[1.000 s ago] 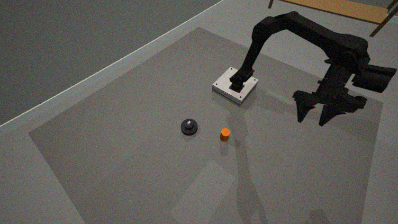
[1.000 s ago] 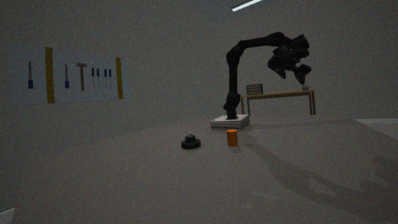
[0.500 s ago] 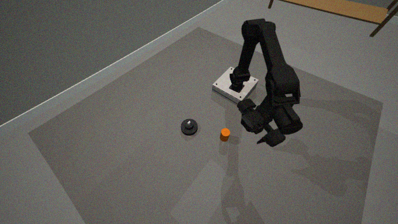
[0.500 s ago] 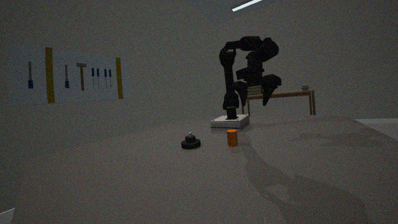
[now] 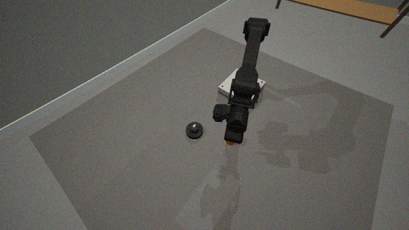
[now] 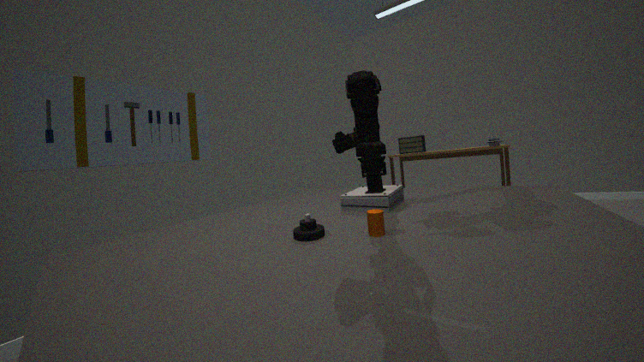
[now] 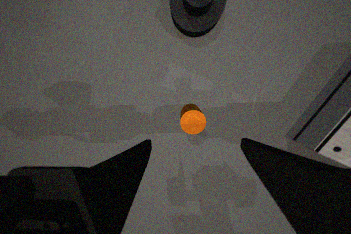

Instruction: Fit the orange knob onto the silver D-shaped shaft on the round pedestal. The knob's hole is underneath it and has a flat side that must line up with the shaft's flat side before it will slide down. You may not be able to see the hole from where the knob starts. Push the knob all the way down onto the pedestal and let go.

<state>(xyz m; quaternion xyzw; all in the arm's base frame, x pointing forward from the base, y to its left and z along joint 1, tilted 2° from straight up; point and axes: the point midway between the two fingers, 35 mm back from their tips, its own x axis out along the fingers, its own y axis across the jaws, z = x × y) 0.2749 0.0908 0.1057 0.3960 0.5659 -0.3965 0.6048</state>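
The orange knob lies 8 cm below my gripper tip. The rest, counted from my gripper tip: dark round pedestal: 5 cm ahead, 17 cm to the right, 10 cm below.
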